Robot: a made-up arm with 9 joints. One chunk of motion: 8 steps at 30 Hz.
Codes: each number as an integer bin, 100 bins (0 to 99) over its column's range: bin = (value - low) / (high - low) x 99, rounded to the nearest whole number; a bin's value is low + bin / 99 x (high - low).
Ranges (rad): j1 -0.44..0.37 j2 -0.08..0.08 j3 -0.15..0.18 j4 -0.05..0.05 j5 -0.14..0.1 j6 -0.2..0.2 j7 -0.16..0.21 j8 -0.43..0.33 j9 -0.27..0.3
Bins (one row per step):
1: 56 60 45 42 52 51 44 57 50
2: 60 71 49 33 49 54 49 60 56
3: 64 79 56 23 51 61 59 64 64
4: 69 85 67 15 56 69 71 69 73
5: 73 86 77 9 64 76 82 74 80
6: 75 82 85 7 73 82 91 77 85
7: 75 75 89 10 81 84 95 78 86
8: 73 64 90 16 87 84 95 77 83
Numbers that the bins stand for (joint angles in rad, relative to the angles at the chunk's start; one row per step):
1: 0.0182 0.0170 0.0000 -0.0076 -0.0139 0.0061 0.0044 0.0076 0.0179
2: 0.0509 0.0347 0.0133 -0.0167 -0.0212 0.0182 0.0231 0.0306 0.0524
3: 0.0836 0.0477 0.0367 -0.0268 -0.0164 0.0465 0.0605 0.0613 0.0985
4: 0.1245 0.0574 0.0733 -0.0348 -0.0042 0.0788 0.1054 0.0997 0.1503
5: 0.1573 0.0590 0.1067 -0.0409 0.0152 0.1071 0.1465 0.1381 0.1906
6: 0.1736 0.0525 0.1333 -0.0429 0.0370 0.1313 0.1801 0.1611 0.2194
7: 0.1736 0.0412 0.1467 -0.0399 0.0564 0.1394 0.1951 0.1688 0.2252
8: 0.1573 0.0234 0.1500 -0.0338 0.0709 0.1394 0.1951 0.1611 0.2079

